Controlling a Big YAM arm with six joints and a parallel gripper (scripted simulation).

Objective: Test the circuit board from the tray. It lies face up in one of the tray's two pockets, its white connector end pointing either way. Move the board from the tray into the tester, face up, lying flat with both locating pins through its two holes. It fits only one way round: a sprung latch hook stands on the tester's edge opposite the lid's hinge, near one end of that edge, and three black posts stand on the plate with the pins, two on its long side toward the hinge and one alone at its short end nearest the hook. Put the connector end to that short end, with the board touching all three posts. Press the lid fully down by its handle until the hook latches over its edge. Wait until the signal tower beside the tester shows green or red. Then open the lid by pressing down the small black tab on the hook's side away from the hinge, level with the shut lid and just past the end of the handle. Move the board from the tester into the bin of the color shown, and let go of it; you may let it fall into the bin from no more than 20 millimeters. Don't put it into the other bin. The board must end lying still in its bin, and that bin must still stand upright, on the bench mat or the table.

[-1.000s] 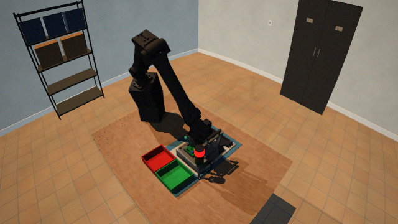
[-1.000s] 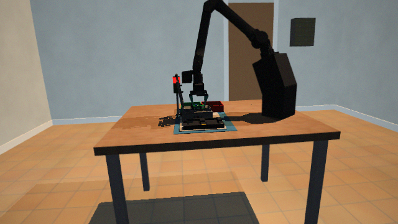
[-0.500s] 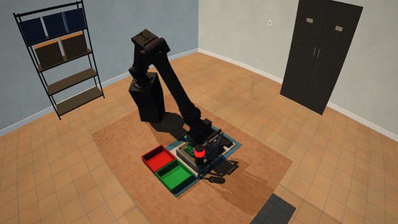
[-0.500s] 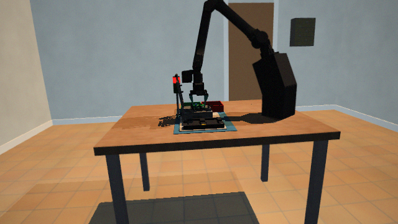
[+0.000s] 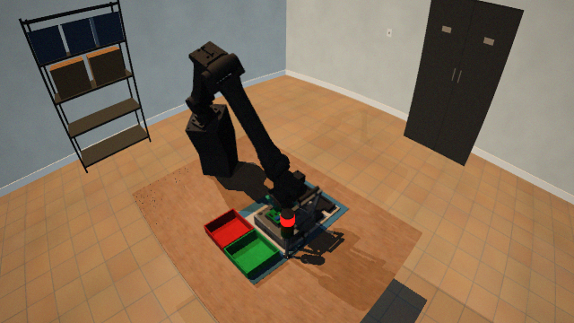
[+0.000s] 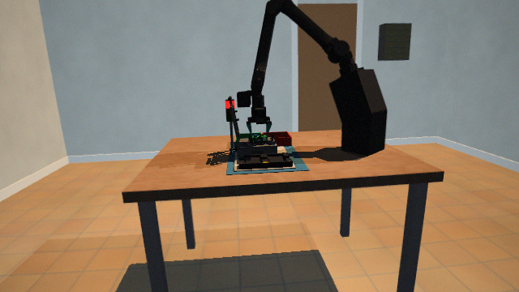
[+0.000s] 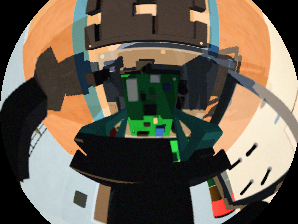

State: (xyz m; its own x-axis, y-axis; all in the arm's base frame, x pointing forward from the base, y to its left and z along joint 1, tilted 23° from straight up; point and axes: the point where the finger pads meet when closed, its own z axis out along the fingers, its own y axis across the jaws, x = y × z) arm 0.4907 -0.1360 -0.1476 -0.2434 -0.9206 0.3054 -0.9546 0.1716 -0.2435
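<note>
The red bin lies 170 mm to the right of my hand, 150 mm behind it and 70 mm below it. From my hand the other things lie so: green bin: 200 mm to the right, 70 mm below, 10 mm behind; tester lid: 110 mm ahead, 100 mm above, 30 mm to the right; green circuit board: right at my hand.
</note>
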